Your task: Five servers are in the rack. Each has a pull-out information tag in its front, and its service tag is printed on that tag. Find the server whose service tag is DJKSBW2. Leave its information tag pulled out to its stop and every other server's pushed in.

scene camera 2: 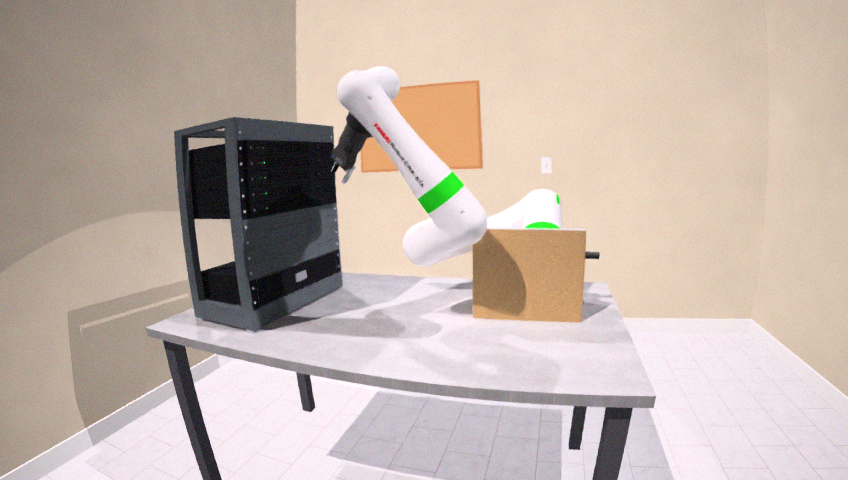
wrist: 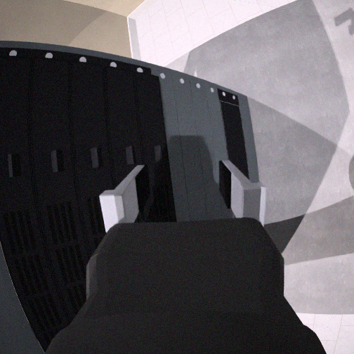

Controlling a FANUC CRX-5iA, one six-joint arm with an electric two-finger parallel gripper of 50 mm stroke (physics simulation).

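Where they show: gripper, fingertip midpoint: [scene camera 2: 338, 176]; arm's base, link origin: [scene camera 2: 541, 257].
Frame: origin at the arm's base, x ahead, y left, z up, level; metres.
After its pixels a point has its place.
The grey rack [scene camera 2: 239, 237] @(x 0.812, y 0.354, z 0.120 m) [wrist: 251, 145] stands on the table. Its five black servers [scene camera 2: 291, 178] @(x 0.760, y 0.135, z 0.271 m) [wrist: 85, 110] are stacked in the upper part, with small green lights at one end. In the wrist view they lie side by side at the left. Each has a small dark tab on its front: the first [wrist: 13, 165], second [wrist: 56, 161], third [wrist: 95, 157], fourth [wrist: 130, 155] and fifth [wrist: 158, 152]. The tabs look alike, and no print is readable. My gripper [scene camera 2: 339, 174] @(x 0.638, y 0.039, z 0.265 m) [wrist: 183, 177] is open and empty, in front of the rack, apart from the servers.
Grey blank panels [scene camera 2: 279, 237] @(x 0.783, y 0.195, z 0.092 m) [wrist: 192, 115] fill the rack's middle. Below them is another black unit [scene camera 2: 276, 288] @(x 0.787, y 0.234, z -0.061 m) [wrist: 232, 130] with a pale label [scene camera 2: 301, 275] @(x 0.771, y 0.104, z -0.053 m). A brown box-like block [scene camera 2: 550, 273] @(x -0.023, y 0.106, z -0.021 m) stands on the table [scene camera 2: 416, 362] @(x 0.294, y 0.405, z -0.167 m) in front of the arm's base.
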